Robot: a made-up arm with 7 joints. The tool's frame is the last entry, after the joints. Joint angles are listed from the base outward.
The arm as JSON. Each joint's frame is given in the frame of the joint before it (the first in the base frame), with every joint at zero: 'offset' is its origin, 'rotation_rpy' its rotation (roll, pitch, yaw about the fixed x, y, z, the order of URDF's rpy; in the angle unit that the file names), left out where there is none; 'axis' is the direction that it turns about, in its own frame. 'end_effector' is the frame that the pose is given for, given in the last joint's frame.
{
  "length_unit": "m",
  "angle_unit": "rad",
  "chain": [
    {
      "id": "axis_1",
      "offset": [
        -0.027,
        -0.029,
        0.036
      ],
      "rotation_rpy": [
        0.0,
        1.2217,
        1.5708
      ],
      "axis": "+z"
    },
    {
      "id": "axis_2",
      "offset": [
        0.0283,
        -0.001,
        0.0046
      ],
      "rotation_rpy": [
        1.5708,
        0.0,
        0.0
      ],
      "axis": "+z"
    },
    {
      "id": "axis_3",
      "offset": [
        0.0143,
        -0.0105,
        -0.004
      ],
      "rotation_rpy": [
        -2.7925,
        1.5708,
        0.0
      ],
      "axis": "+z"
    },
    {
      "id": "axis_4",
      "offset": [
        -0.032,
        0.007,
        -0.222
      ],
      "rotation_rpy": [
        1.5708,
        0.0,
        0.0
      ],
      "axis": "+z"
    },
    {
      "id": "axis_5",
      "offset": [
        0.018,
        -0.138,
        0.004
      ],
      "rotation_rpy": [
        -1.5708,
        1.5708,
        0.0
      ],
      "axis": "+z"
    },
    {
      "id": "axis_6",
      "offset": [
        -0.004,
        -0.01,
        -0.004
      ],
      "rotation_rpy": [
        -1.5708,
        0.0,
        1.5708
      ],
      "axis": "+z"
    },
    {
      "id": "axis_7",
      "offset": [
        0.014,
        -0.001,
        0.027
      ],
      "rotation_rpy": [
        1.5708,
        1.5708,
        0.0
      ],
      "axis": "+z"
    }
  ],
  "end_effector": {
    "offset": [
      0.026,
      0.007,
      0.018
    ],
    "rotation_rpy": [
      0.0,
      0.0,
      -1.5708
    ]
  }
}
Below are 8 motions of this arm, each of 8 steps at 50 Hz.
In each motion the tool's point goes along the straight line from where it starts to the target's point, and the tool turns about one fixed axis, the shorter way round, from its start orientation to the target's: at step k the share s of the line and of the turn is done. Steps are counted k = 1, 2, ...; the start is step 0. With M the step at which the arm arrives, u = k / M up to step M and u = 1 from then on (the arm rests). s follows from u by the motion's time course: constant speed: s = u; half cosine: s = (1 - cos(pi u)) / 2; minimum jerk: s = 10 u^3 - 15 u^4 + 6 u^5.
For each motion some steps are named. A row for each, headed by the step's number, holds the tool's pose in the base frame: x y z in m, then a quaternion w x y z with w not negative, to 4 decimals.
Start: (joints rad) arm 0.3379 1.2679 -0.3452 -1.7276 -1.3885 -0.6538 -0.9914
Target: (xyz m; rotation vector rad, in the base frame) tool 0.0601 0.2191 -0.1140 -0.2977 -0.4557 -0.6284
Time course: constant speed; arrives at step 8
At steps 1, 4, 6, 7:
1: 0.0559 0.2091 -0.1299 0.9008 -0.1442 -0.2315 -0.3380
4: 0.0577 0.2134 -0.1231 0.9069 -0.1444 -0.2272 -0.3240
6: 0.0589 0.2162 -0.1185 0.9109 -0.1445 -0.2243 -0.3146
7: 0.0595 0.2177 -0.1163 0.9129 -0.1445 -0.2228 -0.3099

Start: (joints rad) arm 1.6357 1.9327 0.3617 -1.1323 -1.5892 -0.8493 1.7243
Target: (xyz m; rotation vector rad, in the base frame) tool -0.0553 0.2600 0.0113 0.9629 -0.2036 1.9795
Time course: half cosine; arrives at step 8
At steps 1, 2, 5, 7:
1: -0.0238 0.2615 0.0101 0.4668 0.4122 -0.1049 0.7754
2: -0.0274 0.2613 0.0102 0.4648 0.4097 -0.1024 0.7782
5: -0.0452 0.2605 0.0109 0.4547 0.3967 -0.0896 0.7924
7: -0.0541 0.2601 0.0113 0.4496 0.3902 -0.0832 0.7992

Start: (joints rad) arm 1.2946 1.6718 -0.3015 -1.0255 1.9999 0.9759 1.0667
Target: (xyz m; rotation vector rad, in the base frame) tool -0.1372 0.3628 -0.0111 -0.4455 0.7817 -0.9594
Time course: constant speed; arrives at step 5
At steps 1, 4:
1: -0.1372 0.3633 -0.0095 0.7948 -0.2008 0.3554 -0.4491
4: -0.1372 0.3629 -0.0107 0.7923 -0.2055 0.3613 -0.4467

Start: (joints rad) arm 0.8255 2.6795 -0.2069 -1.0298 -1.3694 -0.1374 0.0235
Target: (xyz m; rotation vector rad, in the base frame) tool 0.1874 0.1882 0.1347 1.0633 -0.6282 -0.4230
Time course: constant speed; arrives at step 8
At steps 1, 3, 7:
1: 0.1716 0.2060 0.1389 0.7861 0.5163 -0.2844 -0.1858
3: 0.1761 0.2009 0.1377 0.7886 0.5102 -0.2867 -0.1890
7: 0.1851 0.1907 0.1353 0.7933 0.4978 -0.2912 -0.1952

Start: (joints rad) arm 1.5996 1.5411 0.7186 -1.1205 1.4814 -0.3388 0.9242
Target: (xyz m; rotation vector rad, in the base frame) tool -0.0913 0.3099 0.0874 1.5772 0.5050 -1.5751
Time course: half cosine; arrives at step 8
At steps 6, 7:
6: -0.0920 0.3098 0.0870 0.4149 0.6234 0.2028 -0.6309
7: -0.0915 0.3099 0.0873 0.4151 0.6267 0.2015 -0.6280

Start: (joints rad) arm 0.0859 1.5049 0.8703 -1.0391 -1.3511 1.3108 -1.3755
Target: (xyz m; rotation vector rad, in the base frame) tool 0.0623 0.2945 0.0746 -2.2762 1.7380 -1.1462
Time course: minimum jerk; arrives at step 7
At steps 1, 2, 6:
1: 0.0602 0.2956 0.0846 0.0567 -0.7288 0.5752 -0.3671
2: 0.0604 0.2954 0.0834 0.0532 -0.7300 0.5737 -0.3676
6: 0.0622 0.2945 0.0748 0.0291 -0.7374 0.5635 -0.3713

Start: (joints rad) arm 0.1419 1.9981 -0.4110 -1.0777 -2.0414 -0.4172 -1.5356
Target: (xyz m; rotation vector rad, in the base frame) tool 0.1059 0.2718 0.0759 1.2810 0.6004 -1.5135
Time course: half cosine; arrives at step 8
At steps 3, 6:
3: 0.1054 0.2743 0.0657 0.5372 0.5240 0.2152 -0.6249
6: 0.1058 0.2723 0.0737 0.5157 0.5303 0.2421 -0.6278

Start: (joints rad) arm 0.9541 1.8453 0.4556 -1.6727 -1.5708 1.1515 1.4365
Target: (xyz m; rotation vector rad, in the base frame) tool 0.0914 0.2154 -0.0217 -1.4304 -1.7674 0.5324
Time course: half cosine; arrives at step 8
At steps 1, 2, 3, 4, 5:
1: 0.0949 0.2213 -0.0273 0.4105 -0.5522 -0.6980 0.1986
2: 0.0945 0.2206 -0.0267 0.4084 -0.5535 -0.6978 0.1998
3: 0.0939 0.2196 -0.0258 0.4054 -0.5554 -0.6975 0.2017
4: 0.0932 0.2185 -0.0246 0.4018 -0.5576 -0.6972 0.2039
5: 0.0925 0.2173 -0.0235 0.3982 -0.5599 -0.6968 0.2061

